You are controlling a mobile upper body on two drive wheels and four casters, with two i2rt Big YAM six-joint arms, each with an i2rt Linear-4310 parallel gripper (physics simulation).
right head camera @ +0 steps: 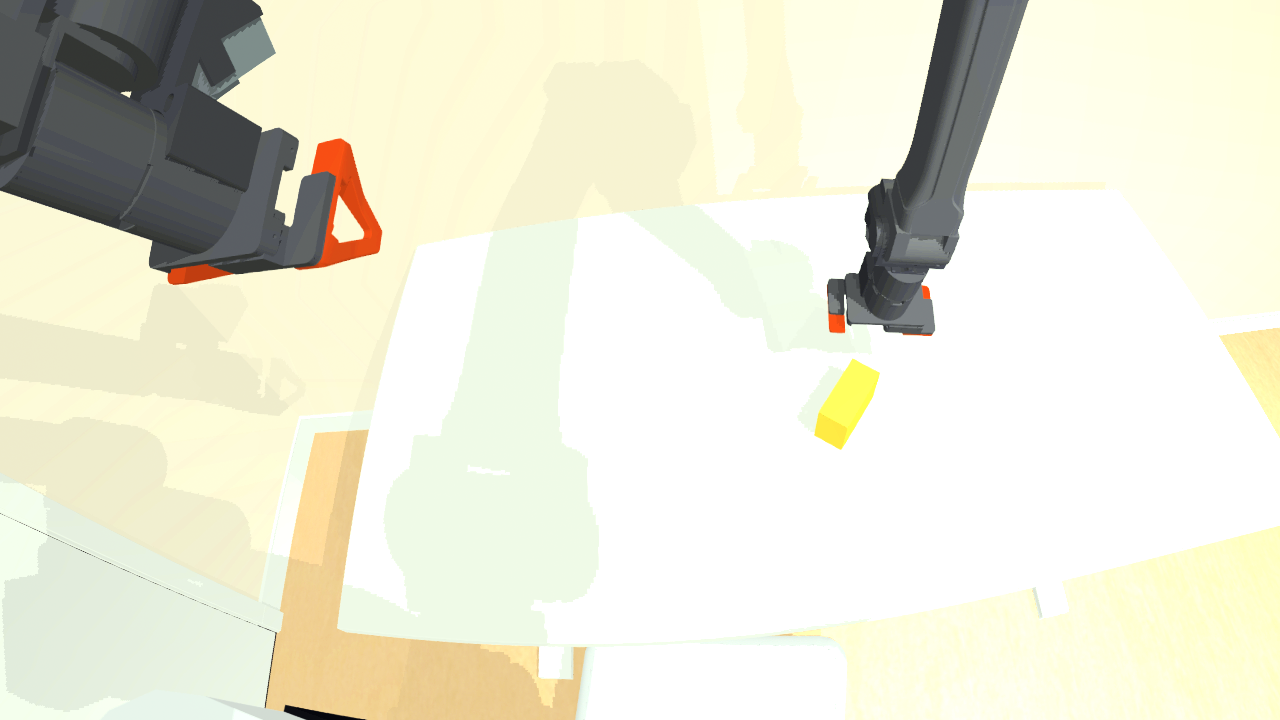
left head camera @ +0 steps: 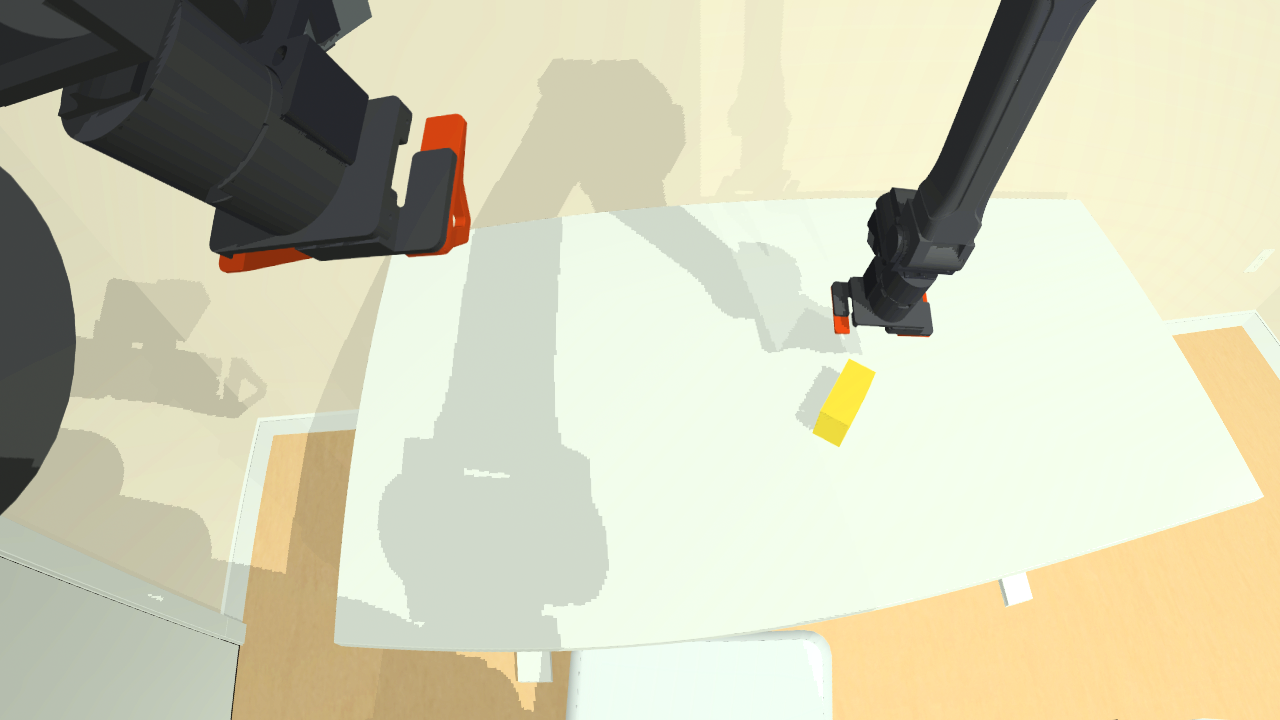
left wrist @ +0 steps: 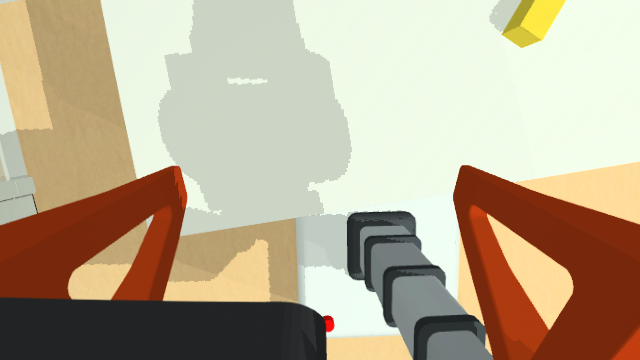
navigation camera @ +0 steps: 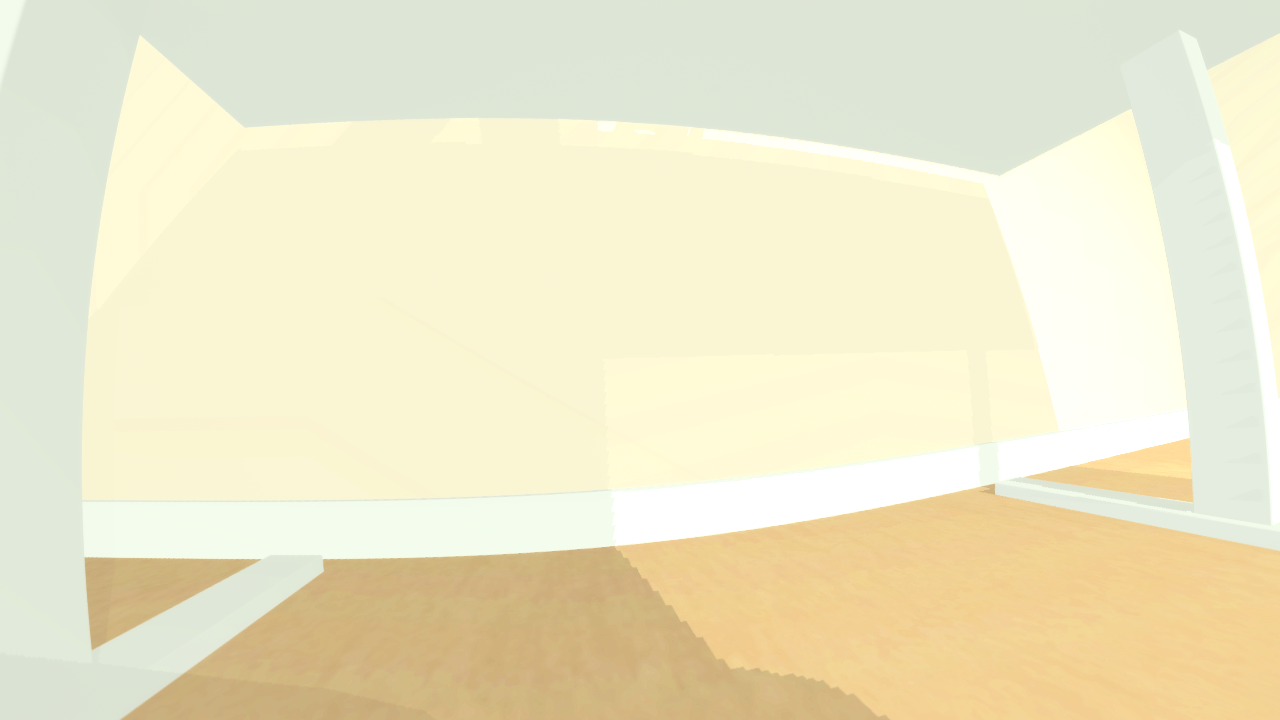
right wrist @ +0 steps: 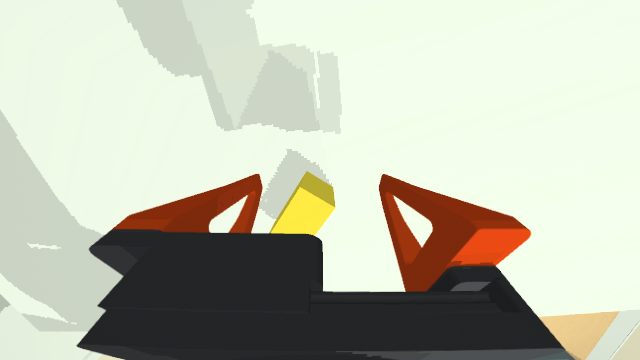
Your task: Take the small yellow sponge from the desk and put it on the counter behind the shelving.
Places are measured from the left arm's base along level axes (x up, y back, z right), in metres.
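Where they show: left gripper, fingertip midpoint: (right head camera: pixel 322 249) (left head camera: pixel 392 237) (left wrist: pixel 320 181); right gripper, fingertip midpoint: (right head camera: pixel 870 329) (left head camera: pixel 867 330) (right wrist: pixel 320 180).
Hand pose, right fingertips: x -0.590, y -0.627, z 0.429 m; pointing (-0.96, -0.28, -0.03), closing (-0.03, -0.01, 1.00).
Observation:
Each offset is from my right fingertips to the top centre of the thing. "pt": to the spot under its first point. Level surfaces: height alone.
The small yellow sponge @(dx -0.038, dy +0.076, dz -0.029 m) (left head camera: pixel 845 398) (right head camera: pixel 848 402) (left wrist: pixel 535 22) (right wrist: pixel 305 210) lies slanted on the white desk @(dx -0.100 m) (left head camera: pixel 1029 447) (right head camera: pixel 1029 465) (left wrist: pixel 425 100) (right wrist: pixel 500 125). My right gripper (left head camera: pixel 878 327) (right head camera: pixel 878 329) (right wrist: pixel 320 180) is open and empty above the desk, just beyond the sponge in the head views. In the right wrist view the sponge shows between its fingers, nearer the left one, partly hidden by the gripper body. My left gripper (left head camera: pixel 344 250) (right head camera: pixel 273 259) (left wrist: pixel 320 181) is open and empty, high at the upper left. I cannot make out the shelving or the counter.
A white seat (left head camera: pixel 698 680) (right head camera: pixel 716 685) stands at the desk's near edge. A pale flat-topped unit @(pt dx -0.335, dy +0.536, dz -1.447 m) (left head camera: pixel 107 626) (right head camera: pixel 134 608) is at the lower left. The navigation camera shows desk legs (navigation camera: pixel 44 358) (navigation camera: pixel 1172 268) on both sides and a wall (navigation camera: pixel 537 313) beyond.

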